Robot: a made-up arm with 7 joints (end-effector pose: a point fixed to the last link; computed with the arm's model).
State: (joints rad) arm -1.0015 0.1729 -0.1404 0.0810 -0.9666 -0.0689 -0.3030
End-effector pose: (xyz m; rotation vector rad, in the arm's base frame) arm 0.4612 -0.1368 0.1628 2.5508 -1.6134 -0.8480
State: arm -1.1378 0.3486 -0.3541 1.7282 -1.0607 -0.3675 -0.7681
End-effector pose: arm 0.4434 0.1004 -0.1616 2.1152 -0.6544 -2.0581
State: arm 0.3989 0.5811 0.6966 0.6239 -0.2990 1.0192 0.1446
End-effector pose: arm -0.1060 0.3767 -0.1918 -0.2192 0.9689 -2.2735
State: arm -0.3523 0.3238 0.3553 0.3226 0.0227 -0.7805 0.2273
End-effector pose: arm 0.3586 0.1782 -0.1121 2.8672 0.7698 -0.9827
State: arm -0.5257 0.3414 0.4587 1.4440 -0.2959 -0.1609 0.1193
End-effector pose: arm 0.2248 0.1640 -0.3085 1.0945 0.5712 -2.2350
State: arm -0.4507 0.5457 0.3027 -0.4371 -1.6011 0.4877 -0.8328
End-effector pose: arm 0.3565 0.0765 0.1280 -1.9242 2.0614 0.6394
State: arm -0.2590 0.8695 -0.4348 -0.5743 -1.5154 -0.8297 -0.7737
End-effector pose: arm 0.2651 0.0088 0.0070 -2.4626 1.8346 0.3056
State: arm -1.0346 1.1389 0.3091 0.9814 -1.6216 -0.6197 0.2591
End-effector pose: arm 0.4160 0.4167 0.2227 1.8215 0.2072 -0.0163
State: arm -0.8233 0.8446 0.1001 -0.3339 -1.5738 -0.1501 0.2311
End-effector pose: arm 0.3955 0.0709 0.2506 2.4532 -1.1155 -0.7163
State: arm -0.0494 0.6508 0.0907 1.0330 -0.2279 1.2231 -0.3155
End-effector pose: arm 0.0050 0.3039 -0.2688 -0.5940 0.3029 -2.5945
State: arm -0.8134 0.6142 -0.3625 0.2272 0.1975 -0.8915 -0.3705
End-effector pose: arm 0.4596 0.0011 0.0227 -1.8372 0.2128 0.1465
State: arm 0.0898 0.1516 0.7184 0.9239 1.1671 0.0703 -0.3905
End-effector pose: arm -0.0454 0.2291 -0.3318 -0.1392 -0.2202 2.6059
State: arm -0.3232 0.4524 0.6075 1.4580 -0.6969 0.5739 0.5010
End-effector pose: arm 0.1105 0.2102 -0.3102 -0.1299 0.6113 -1.9533
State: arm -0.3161 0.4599 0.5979 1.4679 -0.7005 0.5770 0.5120
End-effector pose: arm 0.1040 0.2125 -0.3101 -0.1546 0.6335 -1.9535
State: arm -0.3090 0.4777 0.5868 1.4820 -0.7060 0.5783 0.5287
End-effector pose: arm 0.0970 0.2194 -0.3083 -0.1796 0.6711 -1.9474
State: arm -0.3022 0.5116 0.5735 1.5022 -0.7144 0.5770 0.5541
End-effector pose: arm 0.0892 0.2334 -0.3033 -0.2044 0.7320 -1.9307
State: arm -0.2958 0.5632 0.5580 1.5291 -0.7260 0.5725 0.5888
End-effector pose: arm 0.0807 0.2550 -0.2943 -0.2285 0.8177 -1.8994
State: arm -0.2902 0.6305 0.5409 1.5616 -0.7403 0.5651 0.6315
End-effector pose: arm 0.0717 0.2828 -0.2805 -0.2513 0.9234 -1.8515
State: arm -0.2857 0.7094 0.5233 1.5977 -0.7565 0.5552 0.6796
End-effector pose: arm 0.0629 0.3146 -0.2618 -0.2715 1.0404 -1.7863
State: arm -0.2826 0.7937 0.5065 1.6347 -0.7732 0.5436 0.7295
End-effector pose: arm 0.0546 0.3472 -0.2389 -0.2880 1.1578 -1.7069
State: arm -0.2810 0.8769 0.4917 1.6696 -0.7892 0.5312 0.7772
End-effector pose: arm 0.0476 0.3776 -0.2136 -0.2994 1.2652 -1.6197
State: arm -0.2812 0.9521 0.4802 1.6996 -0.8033 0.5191 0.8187
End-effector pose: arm 0.0424 0.4035 -0.1885 -0.3045 1.3536 -1.5343
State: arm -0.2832 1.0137 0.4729 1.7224 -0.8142 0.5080 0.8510
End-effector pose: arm 0.0394 0.4234 -0.1666 -0.3025 1.4186 -1.4604
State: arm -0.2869 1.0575 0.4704 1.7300 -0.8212 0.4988 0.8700
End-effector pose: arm 0.0405 0.4378 -0.1498 -0.2846 1.4579 -1.4090
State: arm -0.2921 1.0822 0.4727 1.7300 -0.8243 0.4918 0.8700
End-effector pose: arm 0.0437 0.4461 -0.1398 -0.2562 1.4683 -1.3846
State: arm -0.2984 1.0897 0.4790 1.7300 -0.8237 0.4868 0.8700
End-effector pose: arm 0.0472 0.4485 -0.1366 -0.2401 1.4657 -1.3753
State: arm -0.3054 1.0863 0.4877 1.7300 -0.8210 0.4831 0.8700
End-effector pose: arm 0.0511 0.4472 -0.1378 -0.2320 1.4549 -1.3757
